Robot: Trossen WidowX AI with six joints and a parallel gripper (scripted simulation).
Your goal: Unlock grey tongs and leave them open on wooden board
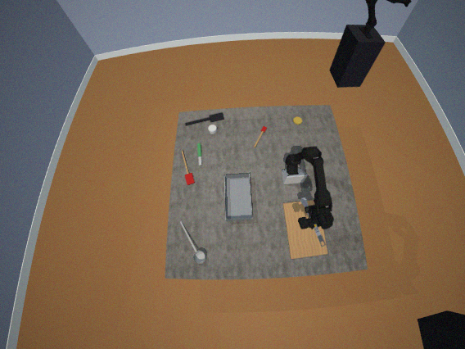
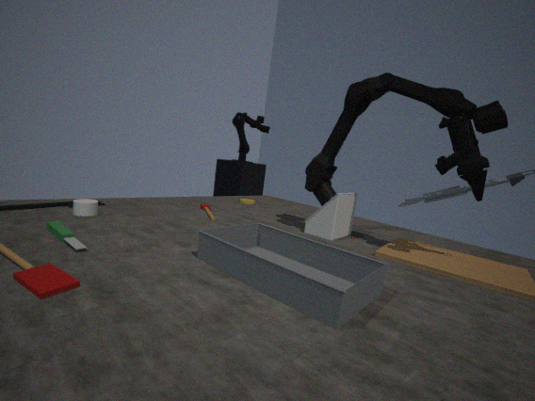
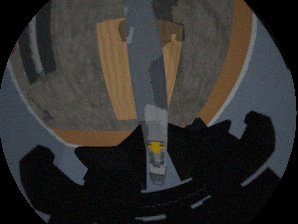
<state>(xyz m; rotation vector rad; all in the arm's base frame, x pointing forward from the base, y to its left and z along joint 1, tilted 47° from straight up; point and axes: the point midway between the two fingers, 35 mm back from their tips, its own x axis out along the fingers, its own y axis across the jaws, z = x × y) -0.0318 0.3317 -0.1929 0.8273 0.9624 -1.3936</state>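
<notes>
My gripper tip is now 17 cm above the wooden board and 2 cm to the left of it. Also, from my gripper tip: green-handled tool 66 cm ahead, 63 cm to the right, 17 cm below; yellow disc 86 cm to the right, 17 cm below, 13 cm behind; grey roasting tin 41 cm ahead, 28 cm to the right, 15 cm below.
</notes>
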